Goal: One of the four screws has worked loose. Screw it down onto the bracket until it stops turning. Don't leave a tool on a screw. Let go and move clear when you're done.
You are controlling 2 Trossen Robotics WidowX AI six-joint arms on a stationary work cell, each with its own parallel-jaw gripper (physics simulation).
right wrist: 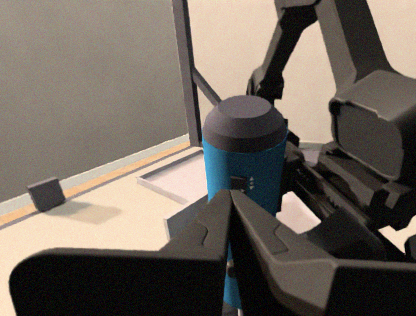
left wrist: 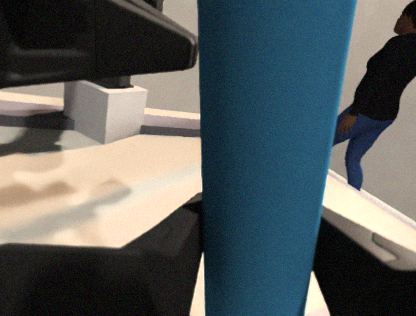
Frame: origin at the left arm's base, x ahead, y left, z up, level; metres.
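Seen in the pictures: left gripper, fingertip midpoint: [right wrist: 214, 241] [left wrist: 251, 203]; right gripper, fingertip midpoint: [right wrist: 228, 199] [left wrist: 193, 55]; right arm's base, origin of the base link: [left wrist: 108, 83].
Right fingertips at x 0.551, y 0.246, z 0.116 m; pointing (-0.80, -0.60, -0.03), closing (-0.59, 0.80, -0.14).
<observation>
Pixels of each thing's top centre, then the offset from my right fingertips to it.
- blue power screwdriver, middle of its top: [right wrist: 231, 91] dz +0.040, dx -0.045, dy -0.024 m
- small dark block, middle of its top: [right wrist: 42, 181] dz -0.137, dx -0.065, dy -0.494 m
- white block, middle of its top: [left wrist: 108, 83] dz -0.103, dx +0.400, dy -0.063 m
The blue power screwdriver [left wrist: 272, 125] [right wrist: 245, 167] stands roughly upright, with a dark domed cap and a small dark panel near its top. My left gripper [left wrist: 251, 203] is shut on its blue body, one finger on each side. My right gripper [right wrist: 228, 199] is shut and empty; its closed tips are in front of the screwdriver's body in the right wrist view, below the cap. I cannot tell whether they touch it. A bit of thin shaft shows under the body at the bottom edge of that view. The screws and the bracket do not show in either view.
A shallow pale tray [right wrist: 161, 192] lies behind the screwdriver, with a grey-walled box [right wrist: 175, 223] nearer. A small dark block [right wrist: 46, 194] stands near the table's far edge. The left arm [right wrist: 367, 125] fills the right side. A white block [left wrist: 125, 115] and a person [left wrist: 382, 80] show behind.
</observation>
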